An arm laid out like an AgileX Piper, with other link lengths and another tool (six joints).
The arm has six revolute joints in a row. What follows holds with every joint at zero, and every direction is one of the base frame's.
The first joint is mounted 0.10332 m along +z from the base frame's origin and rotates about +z.
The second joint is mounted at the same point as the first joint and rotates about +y.
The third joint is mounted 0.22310 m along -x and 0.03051 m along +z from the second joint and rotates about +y.
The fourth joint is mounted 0.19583 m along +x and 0.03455 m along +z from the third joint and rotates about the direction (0.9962, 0, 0.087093).
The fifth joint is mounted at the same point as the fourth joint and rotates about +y.
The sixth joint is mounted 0.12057 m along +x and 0.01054 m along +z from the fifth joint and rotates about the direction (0.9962, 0, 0.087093).
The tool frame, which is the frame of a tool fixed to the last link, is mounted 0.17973 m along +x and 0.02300 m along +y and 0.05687 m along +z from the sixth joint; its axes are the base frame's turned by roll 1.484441, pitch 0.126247 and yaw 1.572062 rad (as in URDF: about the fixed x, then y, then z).
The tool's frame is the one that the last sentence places.
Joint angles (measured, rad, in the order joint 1, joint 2, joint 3, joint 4, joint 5, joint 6), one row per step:
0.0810 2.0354 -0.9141 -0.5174 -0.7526 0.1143
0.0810 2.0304 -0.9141 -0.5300 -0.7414 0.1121
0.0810 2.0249 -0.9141 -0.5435 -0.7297 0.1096
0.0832 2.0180 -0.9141 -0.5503 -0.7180 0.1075
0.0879 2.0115 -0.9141 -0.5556 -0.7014 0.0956
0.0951 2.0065 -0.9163 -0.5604 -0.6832 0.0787
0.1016 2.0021 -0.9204 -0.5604 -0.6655 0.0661
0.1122 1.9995 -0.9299 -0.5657 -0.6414 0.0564
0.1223 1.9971 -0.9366 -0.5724 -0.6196 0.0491
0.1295 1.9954 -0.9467 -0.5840 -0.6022 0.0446
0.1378 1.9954 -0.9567 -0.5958 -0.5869 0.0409
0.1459 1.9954 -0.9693 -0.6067 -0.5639 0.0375
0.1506 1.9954 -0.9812 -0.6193 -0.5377 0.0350
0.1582 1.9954 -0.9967 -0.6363 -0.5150 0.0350
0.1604 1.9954 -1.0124 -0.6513 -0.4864 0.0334
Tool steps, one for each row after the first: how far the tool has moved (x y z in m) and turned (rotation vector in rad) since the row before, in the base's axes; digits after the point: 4 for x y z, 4 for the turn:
-0.0017 0.0013 -0.0016 -0.0135 0.0029 0.0087
-0.0018 0.0014 -0.0016 -0.0146 0.0025 0.0093
-0.0012 0.0012 -0.0004 -0.0107 0.0015 0.0055
-0.0018 0.0018 -0.0022 -0.0208 0.0018 0.0088
-0.0019 0.0029 -0.0027 -0.0255 0.0002 0.0122
-0.0007 0.0016 -0.0016 -0.0190 0.0004 0.0061
-0.0010 0.0037 -0.0025 -0.0225 0.0027 0.0116
-0.0017 0.0037 -0.0030 -0.0205 0.0046 0.0120
-0.0008 0.0035 -0.0011 -0.0183 -0.0009 0.0132
-0.0011 0.0041 -0.0014 -0.0170 -0.0007 0.0145
-0.0004 0.0028 -0.0024 -0.0204 0.0025 0.0107
-0.0001 0.0007 -0.0035 -0.0228 0.0055 0.0069
-0.0002 0.0031 -0.0014 -0.0211 -0.0004 0.0130
0.0012 -0.0009 -0.0027 -0.0249 0.0028 0.0041

